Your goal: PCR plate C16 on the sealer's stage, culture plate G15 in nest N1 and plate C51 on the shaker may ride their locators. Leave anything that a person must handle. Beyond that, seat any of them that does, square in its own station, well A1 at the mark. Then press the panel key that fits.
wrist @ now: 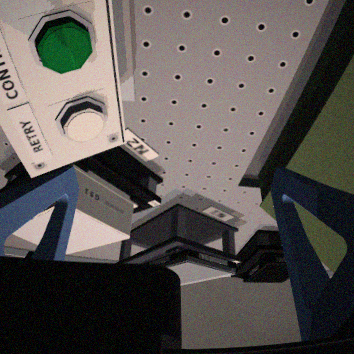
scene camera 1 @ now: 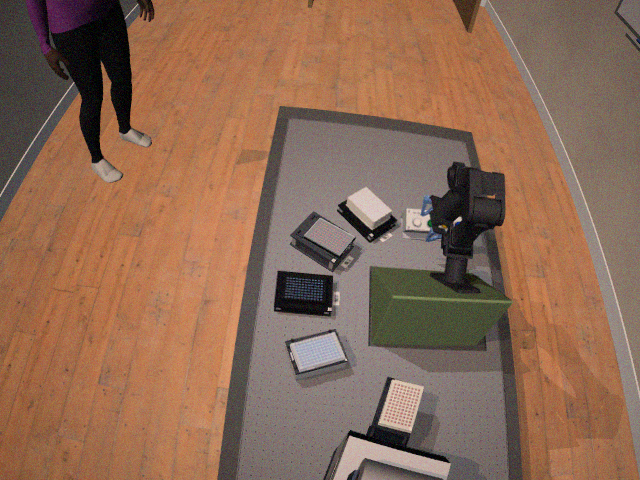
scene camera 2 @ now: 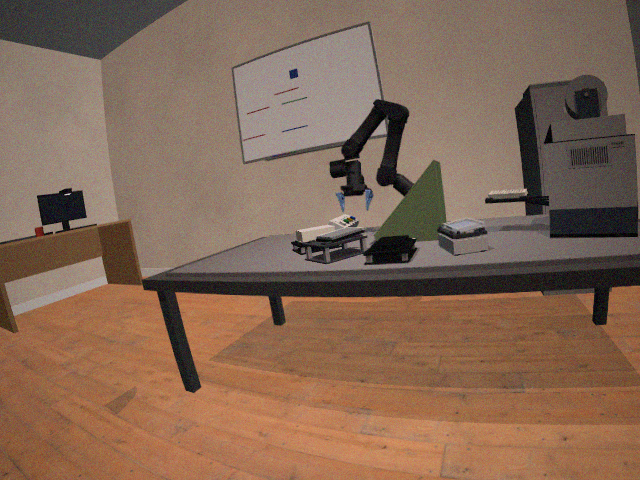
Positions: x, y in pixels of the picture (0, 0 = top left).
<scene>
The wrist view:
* my gripper: 174, 177
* thick white plate: 103, 213
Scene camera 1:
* my gripper: 424, 228
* pale blue plate: 319, 351
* thick white plate: 364, 204
</scene>
